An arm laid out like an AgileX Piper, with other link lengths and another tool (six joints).
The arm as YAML. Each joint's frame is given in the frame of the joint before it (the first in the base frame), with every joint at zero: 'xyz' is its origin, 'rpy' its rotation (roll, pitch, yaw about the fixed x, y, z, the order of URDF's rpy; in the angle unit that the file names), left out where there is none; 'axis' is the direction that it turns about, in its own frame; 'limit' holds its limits. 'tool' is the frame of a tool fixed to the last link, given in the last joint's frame.
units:
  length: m
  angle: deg
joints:
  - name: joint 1
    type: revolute
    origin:
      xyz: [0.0, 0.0, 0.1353]
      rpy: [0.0, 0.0, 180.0]
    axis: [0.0, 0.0, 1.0]
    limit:
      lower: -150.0
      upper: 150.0
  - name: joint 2
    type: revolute
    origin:
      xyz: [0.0, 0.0, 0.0]
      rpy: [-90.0, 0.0, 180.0]
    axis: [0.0, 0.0, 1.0]
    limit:
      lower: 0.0
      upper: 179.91
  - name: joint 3
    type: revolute
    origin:
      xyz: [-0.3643, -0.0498, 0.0]
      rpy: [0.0, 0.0, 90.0]
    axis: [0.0, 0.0, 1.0]
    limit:
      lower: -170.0
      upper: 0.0
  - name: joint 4
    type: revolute
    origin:
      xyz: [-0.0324, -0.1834, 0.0]
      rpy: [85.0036, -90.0, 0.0]
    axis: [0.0, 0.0, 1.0]
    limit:
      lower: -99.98
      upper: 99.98
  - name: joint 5
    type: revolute
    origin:
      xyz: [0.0, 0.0, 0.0]
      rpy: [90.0, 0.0, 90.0]
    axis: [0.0, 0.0, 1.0]
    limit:
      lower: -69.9
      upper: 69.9
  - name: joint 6
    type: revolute
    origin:
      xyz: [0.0, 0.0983, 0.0]
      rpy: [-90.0, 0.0, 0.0]
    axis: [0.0, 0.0, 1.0]
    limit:
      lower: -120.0
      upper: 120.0
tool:
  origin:
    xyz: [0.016, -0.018, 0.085]
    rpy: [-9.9, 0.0, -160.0]
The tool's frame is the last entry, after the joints.
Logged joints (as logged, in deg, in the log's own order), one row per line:
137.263 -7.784 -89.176 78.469 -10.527 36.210
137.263 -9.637 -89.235 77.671 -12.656 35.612
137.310 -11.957 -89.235 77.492 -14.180 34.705
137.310 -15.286 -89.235 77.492 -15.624 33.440
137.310 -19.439 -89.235 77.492 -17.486 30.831
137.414 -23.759 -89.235 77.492 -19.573 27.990
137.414 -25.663 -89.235 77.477 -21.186 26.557
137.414 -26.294 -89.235 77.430 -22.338 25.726
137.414 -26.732 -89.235 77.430 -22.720 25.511
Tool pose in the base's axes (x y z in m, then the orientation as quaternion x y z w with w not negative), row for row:
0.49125 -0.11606 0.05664 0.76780 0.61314 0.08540 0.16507
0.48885 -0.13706 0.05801 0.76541 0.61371 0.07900 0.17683
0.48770 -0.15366 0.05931 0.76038 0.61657 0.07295 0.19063
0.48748 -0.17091 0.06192 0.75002 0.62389 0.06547 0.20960
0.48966 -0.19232 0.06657 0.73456 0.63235 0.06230 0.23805
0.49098 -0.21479 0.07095 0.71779 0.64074 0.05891 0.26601
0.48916 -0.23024 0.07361 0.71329 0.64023 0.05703 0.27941
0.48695 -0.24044 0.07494 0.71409 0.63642 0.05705 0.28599
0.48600 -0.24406 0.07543 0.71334 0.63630 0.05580 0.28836
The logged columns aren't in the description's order. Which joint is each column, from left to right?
Columns, left to right: joint 2, joint 4, joint 3, joint 6, joint 1, joint 5.
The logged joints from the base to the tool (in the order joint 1, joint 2, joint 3, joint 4, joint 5, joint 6), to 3 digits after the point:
-10.527 137.263 -89.176 -7.784 36.210 78.469
-12.656 137.263 -89.235 -9.637 35.612 77.671
-14.180 137.310 -89.235 -11.957 34.705 77.492
-15.624 137.310 -89.235 -15.286 33.440 77.492
-17.486 137.310 -89.235 -19.439 30.831 77.492
-19.573 137.414 -89.235 -23.759 27.990 77.492
-21.186 137.414 -89.235 -25.663 26.557 77.477
-22.338 137.414 -89.235 -26.294 25.726 77.430
-22.720 137.414 -89.235 -26.732 25.511 77.430

